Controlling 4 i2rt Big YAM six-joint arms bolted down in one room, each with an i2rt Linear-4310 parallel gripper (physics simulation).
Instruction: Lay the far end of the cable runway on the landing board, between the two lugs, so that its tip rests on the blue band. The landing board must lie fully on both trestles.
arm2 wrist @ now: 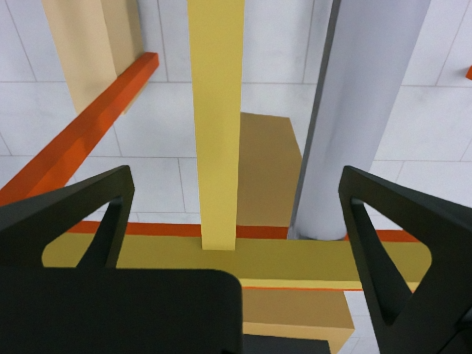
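Note:
My arm2 gripper (236, 172) is open, with its two dark fingers wide apart at left and right. Between and beyond them a long yellow beam (217, 110) runs up the view, its near end at a yellow crosswise bar (295, 257). The crosswise bar passes behind the fingers. A grey rounded length (355, 115) with a darker side edge runs beside the beam, its near end at the crosswise bar. I cannot tell which pieces are the runway and the landing board. The blue band and the lugs do not show. Arm1, arm3 and arm4 grippers are not in view.
An orange bar (162, 229) shows along the crosswise bar's far edge. Another orange bar (95, 120) slants at the left, by a tan block (82, 45). A brown block (265, 175) stands lower, behind the beam. Another tan block (300, 306) shows at the bottom.

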